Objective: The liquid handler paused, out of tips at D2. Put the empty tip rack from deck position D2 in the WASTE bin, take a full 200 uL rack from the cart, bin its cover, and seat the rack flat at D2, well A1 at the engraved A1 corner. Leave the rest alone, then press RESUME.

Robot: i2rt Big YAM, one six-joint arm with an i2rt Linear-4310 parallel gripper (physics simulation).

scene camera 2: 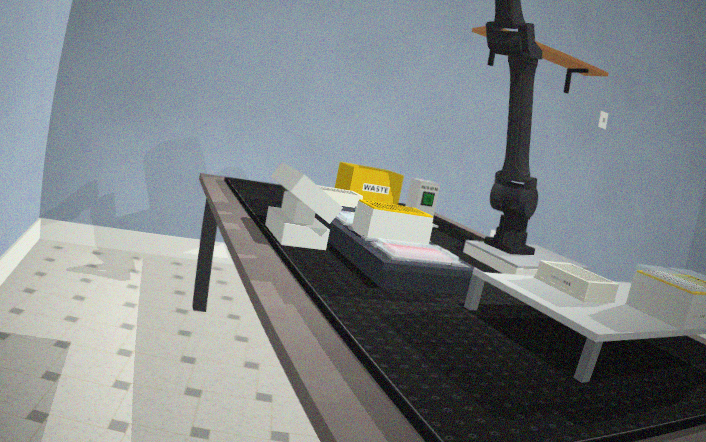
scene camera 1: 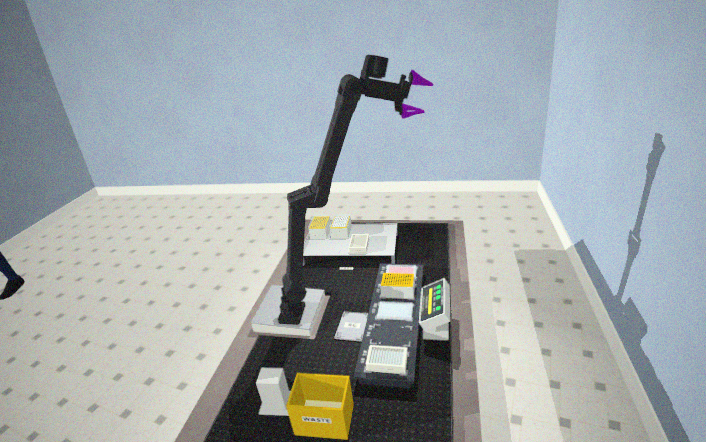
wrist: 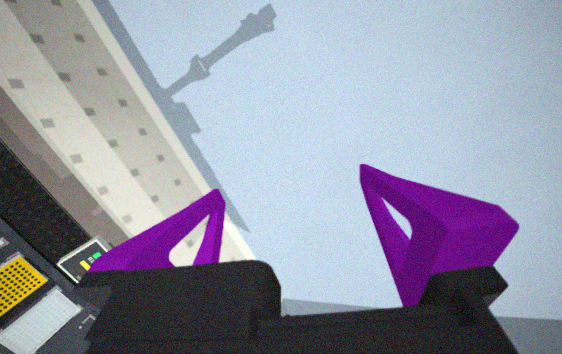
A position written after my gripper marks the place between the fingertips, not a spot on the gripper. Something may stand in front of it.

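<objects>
My gripper: visible, scene camera 1 (428, 98). Gripper again, wrist view (287, 184). Scene camera 2: gripper out of frame.
</objects>
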